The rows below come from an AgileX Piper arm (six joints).
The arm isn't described. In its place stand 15 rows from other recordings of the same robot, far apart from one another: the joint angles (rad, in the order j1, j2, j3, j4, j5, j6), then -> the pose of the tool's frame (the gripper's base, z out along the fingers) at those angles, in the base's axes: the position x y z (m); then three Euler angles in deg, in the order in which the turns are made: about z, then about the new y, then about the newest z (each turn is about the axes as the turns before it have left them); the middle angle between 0 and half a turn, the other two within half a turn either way.
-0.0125, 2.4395, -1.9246, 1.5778, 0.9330, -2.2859 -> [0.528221 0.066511 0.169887 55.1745 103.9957 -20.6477]
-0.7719, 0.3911, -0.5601, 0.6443, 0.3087, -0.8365 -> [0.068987 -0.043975 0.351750 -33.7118 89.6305 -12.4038]
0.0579, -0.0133, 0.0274, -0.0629, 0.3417, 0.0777 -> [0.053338 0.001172 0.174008 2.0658 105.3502 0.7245]
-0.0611, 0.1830, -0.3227, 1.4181, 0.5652, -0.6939 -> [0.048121 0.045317 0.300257 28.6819 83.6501 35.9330]
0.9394, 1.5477, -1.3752, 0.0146, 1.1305, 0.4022 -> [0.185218 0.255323 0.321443 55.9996 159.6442 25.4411]
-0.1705, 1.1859, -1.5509, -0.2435, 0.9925, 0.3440 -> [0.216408 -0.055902 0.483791 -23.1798 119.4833 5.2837]
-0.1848, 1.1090, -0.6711, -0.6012, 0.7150, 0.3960 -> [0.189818 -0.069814 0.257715 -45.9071 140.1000 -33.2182]
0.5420, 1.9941, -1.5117, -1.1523, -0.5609, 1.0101 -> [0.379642 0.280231 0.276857 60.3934 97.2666 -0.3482]
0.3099, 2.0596, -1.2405, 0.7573, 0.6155, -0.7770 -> [0.367734 0.155653 0.124924 68.2522 149.0663 39.2783]
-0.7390, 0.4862, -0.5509, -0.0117, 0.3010, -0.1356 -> [0.075841 -0.069538 0.335258 -42.5426 98.5414 -8.4394]
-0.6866, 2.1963, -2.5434, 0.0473, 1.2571, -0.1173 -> [0.371299 -0.299039 0.388158 -35.5538 137.0615 -3.1108]
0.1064, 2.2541, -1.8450, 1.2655, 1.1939, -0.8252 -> [0.465528 0.130879 0.224424 79.7134 112.4302 54.5319]
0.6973, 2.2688, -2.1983, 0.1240, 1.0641, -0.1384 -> [0.382262 0.333052 0.262500 52.1633 149.2507 6.0673]
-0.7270, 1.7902, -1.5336, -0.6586, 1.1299, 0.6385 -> [0.248453 -0.288417 0.298923 -103.1902 140.9802 -36.7850]
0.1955, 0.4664, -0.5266, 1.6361, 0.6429, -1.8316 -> [0.069321 0.069225 0.357273 48.4791 81.0108 -17.0543]
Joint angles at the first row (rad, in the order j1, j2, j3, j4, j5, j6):
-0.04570 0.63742 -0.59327 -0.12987 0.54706 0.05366
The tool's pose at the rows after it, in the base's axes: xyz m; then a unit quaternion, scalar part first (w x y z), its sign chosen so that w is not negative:
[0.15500 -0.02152 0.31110 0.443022 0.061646 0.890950 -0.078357]
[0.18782 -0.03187 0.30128 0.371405 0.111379 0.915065 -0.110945]
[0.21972 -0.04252 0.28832 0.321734 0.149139 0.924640 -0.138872]
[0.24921 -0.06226 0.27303 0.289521 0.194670 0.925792 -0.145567]
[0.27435 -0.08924 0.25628 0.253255 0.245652 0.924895 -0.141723]
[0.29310 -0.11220 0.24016 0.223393 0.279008 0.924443 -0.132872]
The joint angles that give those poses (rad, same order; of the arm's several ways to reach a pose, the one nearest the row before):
-0.04570 0.80752 -0.67861 -0.27484 0.62331 0.23821
-0.04571 0.98909 -0.75386 -0.40664 0.70248 0.41011
-0.06144 1.15458 -0.82060 -0.49360 0.73615 0.52774
-0.13286 1.30519 -0.88692 -0.50083 0.71660 0.57532
-0.22331 1.44952 -0.96795 -0.45812 0.71113 0.57525
-0.29083 1.56666 -1.04038 -0.40571 0.71111 0.54840

